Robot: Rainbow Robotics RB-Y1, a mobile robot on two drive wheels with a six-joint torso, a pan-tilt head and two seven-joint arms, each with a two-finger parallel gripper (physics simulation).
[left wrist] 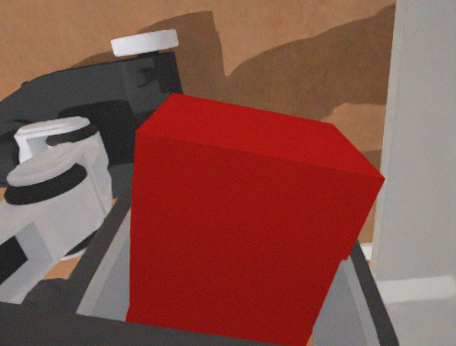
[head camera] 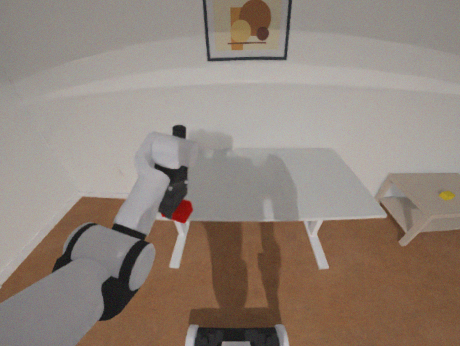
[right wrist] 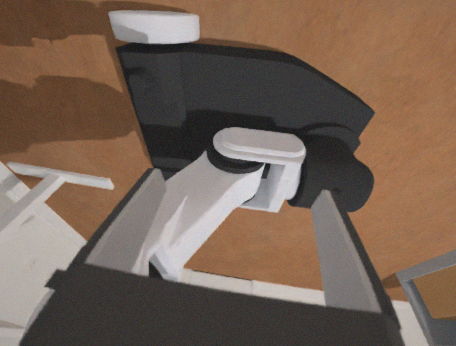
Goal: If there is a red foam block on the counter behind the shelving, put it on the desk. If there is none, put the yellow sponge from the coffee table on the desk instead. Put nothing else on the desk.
In view: the left gripper [left wrist: 236, 199], the right gripper [right wrist: 237, 188], a red foam block [left wrist: 240, 217] and a desk [head camera: 238, 184].
The right gripper is seen too in the left wrist view [left wrist: 61, 269]. The desk shows as well in the left wrist view [left wrist: 405, 256]. The right wrist view misses the red foam block: it is out of frame.
